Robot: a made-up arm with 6 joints. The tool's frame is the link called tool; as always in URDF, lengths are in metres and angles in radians. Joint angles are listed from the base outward.
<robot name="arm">
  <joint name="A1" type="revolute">
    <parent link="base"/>
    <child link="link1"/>
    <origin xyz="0 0 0.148" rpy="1.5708 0 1.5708"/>
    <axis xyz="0 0 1"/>
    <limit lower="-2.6" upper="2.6"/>
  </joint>
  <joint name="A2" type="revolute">
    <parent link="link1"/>
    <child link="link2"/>
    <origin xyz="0.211 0.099 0.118" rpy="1.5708 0 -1.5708"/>
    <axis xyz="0 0 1"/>
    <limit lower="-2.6" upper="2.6"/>
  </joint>
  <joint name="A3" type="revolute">
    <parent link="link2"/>
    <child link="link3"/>
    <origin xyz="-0.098 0.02 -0.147" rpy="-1.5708 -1.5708 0"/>
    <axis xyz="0 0 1"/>
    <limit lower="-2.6" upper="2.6"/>
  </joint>
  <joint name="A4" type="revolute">
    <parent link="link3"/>
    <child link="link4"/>
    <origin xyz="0.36 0.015 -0.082" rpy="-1.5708 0 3.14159"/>
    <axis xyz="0 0 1"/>
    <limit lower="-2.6" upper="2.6"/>
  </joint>
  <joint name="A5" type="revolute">
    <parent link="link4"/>
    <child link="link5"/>
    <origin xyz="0.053 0.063 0.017" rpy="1.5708 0 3.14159"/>
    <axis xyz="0 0 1"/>
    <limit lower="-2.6" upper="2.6"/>
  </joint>
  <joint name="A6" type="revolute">
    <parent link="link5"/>
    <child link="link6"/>
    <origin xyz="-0.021 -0.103 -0.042" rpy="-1.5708 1.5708 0"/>
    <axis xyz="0 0 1"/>
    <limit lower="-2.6" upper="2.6"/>
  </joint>
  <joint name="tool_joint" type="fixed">
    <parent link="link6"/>
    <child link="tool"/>
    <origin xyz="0.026 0.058 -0.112" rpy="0 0 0"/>
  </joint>
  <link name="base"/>
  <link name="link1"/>
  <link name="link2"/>
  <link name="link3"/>
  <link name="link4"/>
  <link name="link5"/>
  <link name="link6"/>
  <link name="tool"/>
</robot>
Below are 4 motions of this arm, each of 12 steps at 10 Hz.
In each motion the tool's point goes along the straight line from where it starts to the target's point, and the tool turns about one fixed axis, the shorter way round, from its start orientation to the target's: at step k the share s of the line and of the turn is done. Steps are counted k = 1, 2, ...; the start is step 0. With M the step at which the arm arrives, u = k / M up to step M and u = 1 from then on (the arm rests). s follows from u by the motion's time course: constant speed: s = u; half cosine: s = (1 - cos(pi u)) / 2; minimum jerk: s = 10 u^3 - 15 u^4 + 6 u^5.
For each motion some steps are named. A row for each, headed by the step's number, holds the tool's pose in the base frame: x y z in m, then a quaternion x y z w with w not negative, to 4 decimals.
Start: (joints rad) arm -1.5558 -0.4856 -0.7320 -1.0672 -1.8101 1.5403
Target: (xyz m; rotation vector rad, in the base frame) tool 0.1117 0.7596 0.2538 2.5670 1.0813 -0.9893
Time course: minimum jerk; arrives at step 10
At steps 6, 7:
6: 0.1897 0.6141 0.1270 -0.8169 -0.2929 0.4733 0.1513
7: 0.1518 0.6849 0.1887 -0.8494 -0.3312 0.4096 0.0330

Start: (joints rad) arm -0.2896 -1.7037 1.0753 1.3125 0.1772 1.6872
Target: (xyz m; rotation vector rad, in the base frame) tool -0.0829 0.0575 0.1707 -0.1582 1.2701 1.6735
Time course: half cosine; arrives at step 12
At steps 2, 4, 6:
2: -0.2291 0.3893 0.3108 0.5218 -0.1094 0.6506 0.5408
4: -0.2004 0.3242 0.2833 0.4261 0.0249 0.7041 0.5675
6: -0.1612 0.2353 0.2458 0.2749 0.2063 0.7419 0.5757

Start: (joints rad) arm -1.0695 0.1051 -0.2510 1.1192 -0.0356 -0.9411
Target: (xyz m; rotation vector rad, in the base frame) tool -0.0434 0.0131 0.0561 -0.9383 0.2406 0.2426
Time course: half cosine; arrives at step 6
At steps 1, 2, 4, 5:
1: -0.0092 0.0553 0.1369 -0.5975 0.0252 0.0845 0.7970
2: -0.0159 0.0470 0.1210 -0.5702 0.0431 0.0910 0.8153
4: -0.0342 0.0244 0.0777 -0.4914 0.0915 0.1082 0.8594
5: -0.0409 0.0161 0.0619 -0.4611 0.1090 0.1142 0.8732

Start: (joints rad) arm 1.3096 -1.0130 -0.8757 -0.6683 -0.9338 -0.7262
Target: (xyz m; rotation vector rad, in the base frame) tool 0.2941 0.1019 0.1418 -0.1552 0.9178 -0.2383
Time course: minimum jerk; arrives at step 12
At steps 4, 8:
4: 0.3294 -0.0122 0.2970 0.2886 0.4708 -0.2604 0.7920
8: 0.3035 0.0716 0.1830 0.0231 0.4567 -0.1562 0.8755

